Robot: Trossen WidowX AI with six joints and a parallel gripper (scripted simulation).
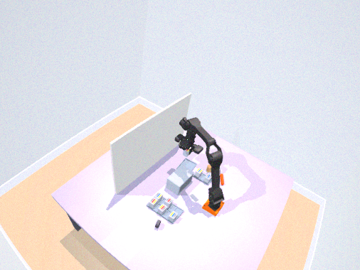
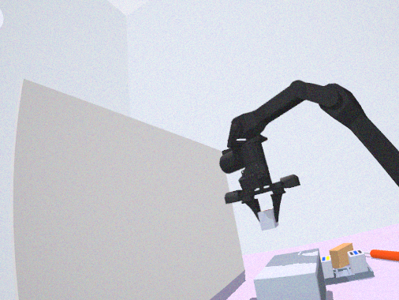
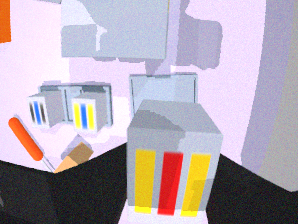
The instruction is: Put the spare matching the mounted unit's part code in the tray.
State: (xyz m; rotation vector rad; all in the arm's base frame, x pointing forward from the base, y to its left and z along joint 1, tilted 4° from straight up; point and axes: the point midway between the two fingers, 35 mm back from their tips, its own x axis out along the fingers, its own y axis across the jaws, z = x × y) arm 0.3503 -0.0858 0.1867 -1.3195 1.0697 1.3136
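My gripper tip is now 14 cm past the holder, 5 cm to the left of it and 16 cm above it. Round my gripper tip: grey spare block (2 cm above); grey mounted unit (8 cm behind, 12 cm to the left, 12 cm below); white wall panel (16 cm ahead, 16 cm to the left, 6 cm above).
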